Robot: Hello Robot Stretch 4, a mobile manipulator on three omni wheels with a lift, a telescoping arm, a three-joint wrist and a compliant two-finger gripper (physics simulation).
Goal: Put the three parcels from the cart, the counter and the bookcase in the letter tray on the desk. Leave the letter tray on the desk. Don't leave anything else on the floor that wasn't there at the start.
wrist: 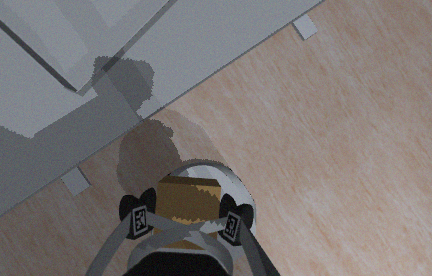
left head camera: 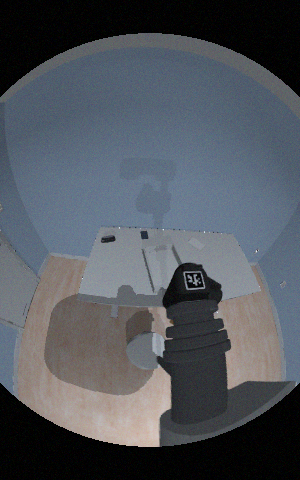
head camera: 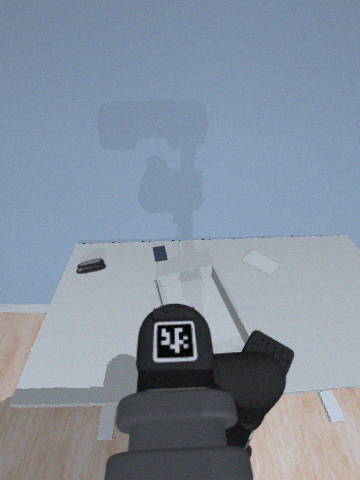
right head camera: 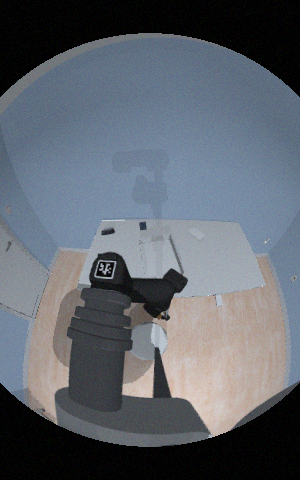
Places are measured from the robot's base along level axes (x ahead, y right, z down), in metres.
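Pixels of known places: gripper, fingertip midpoint: (wrist: 188, 207); robot's base, origin of the base link: (left head camera: 146, 349) (right head camera: 147, 339).
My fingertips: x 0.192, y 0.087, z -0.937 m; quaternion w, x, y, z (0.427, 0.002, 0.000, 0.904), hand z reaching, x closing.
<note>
Ahead of a thing's pixels: the offset from my fingertips to its top centre. "spot": to the spot under its first point. Level surfaces: height alone.
My gripper (wrist: 188, 207) is shut on a brown box-shaped parcel {dx +0.000, dy +0.001, dz -0.038 m} (wrist: 189, 197), with one fingertip at each side of it. They hang above the round white robot base (wrist: 245, 190), in front of the desk's front edge. In the right head camera view a small piece of the gripper (right head camera: 163, 316) shows below the wrist. The letter tray {dx +0.437, dy +0.005, dz +0.174 m} (head camera: 231, 312) (left head camera: 148, 270) (right head camera: 176, 254) (wrist: 37, 57), light grey with low walls, lies on the desk {dz +0.244 m} (head camera: 320, 320) (left head camera: 225, 270) (right head camera: 225, 265) (wrist: 210, 45). The arm hides its near part in the head camera view. No parcel shows in its visible part.
On the desk are a black stapler-like object {dx +0.706, dy -0.477, dz +0.188 m} (head camera: 91, 265) (left head camera: 108, 239) (right head camera: 107, 231) at the left, a dark blue rectangle {spot: dx +0.783, dy -0.146, dz +0.226 m} (head camera: 160, 253) (left head camera: 144, 234) (right head camera: 143, 225) behind the tray, and a white sheet {dx +0.709, dy +0.344, dz +0.234 m} (head camera: 261, 262) (left head camera: 196, 243) (right head camera: 196, 233) to its right. A blue wall stands behind the desk.
</note>
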